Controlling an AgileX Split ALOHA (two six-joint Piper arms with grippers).
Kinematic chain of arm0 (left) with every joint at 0, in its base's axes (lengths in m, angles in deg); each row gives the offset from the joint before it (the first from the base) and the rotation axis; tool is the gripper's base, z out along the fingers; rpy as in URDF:
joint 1: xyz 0 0 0.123 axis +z
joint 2: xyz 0 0 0 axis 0.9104 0.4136 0
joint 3: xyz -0.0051 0.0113 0.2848 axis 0.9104 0.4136 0
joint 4: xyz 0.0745 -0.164 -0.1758 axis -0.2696 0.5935 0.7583
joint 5: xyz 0 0 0 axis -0.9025 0.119 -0.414
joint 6: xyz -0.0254 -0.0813 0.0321 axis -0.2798 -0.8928 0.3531
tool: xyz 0 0 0 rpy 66.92 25.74 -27.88
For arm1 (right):
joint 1: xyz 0 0 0.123 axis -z
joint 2: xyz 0 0 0 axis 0.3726 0.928 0
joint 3: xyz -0.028 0.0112 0.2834 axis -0.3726 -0.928 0
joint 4: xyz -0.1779 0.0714 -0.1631 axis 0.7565 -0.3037 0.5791
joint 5: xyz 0 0 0 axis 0.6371 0.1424 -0.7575
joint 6: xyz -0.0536 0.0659 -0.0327 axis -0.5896 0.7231 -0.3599
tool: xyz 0 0 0 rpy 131.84 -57.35 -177.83
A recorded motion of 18 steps. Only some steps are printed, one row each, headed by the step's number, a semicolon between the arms.
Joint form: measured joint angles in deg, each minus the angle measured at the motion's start. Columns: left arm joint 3, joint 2, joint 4, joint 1, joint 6, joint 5; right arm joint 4, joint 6, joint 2, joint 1, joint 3, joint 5.
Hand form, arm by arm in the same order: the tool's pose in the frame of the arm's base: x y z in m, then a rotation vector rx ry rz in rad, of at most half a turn. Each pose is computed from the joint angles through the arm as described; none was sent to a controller.
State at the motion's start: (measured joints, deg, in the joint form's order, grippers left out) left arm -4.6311 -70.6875 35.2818 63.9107 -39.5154 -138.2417; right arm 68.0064 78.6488 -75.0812 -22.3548 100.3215 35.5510
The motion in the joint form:
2: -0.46 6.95 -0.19 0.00 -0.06 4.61; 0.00 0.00 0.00 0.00 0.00 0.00
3: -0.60 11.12 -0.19 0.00 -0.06 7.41; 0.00 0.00 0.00 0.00 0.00 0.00
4: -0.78 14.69 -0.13 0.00 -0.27 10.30; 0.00 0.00 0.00 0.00 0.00 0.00
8: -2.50 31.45 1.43 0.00 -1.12 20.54; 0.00 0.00 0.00 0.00 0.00 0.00
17: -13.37 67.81 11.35 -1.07 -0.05 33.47; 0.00 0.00 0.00 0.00 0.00 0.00
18: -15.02 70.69 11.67 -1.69 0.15 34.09; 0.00 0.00 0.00 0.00 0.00 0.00
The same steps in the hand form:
2: 0.0428 0.0044 0.2905 -0.0219 2.1771 0.0408; -0.0019 0.0004 0.2633 -0.0311 2.1608 -0.0001
3: 0.0575 0.0038 0.2912 -0.0167 2.1987 0.0411; -0.0019 0.0004 0.2633 -0.0311 2.1608 -0.0001
4: 0.0706 0.0031 0.2919 -0.0162 2.2075 0.0372; -0.0019 0.0004 0.2633 -0.0311 2.1608 -0.0001
8: 0.1300 -0.0010 0.2846 -0.0307 2.2925 -0.0032; -0.0019 0.0004 0.2633 -0.0311 2.1608 -0.0001
17: 0.2574 -0.0171 0.2334 -0.1371 2.5112 -0.1587; -0.0019 0.0004 0.2633 -0.0311 2.1608 -0.0001
18: 0.2685 -0.0207 0.2289 -0.1268 2.5228 -0.1644; -0.0019 0.0004 0.2633 -0.0311 2.1608 -0.0001

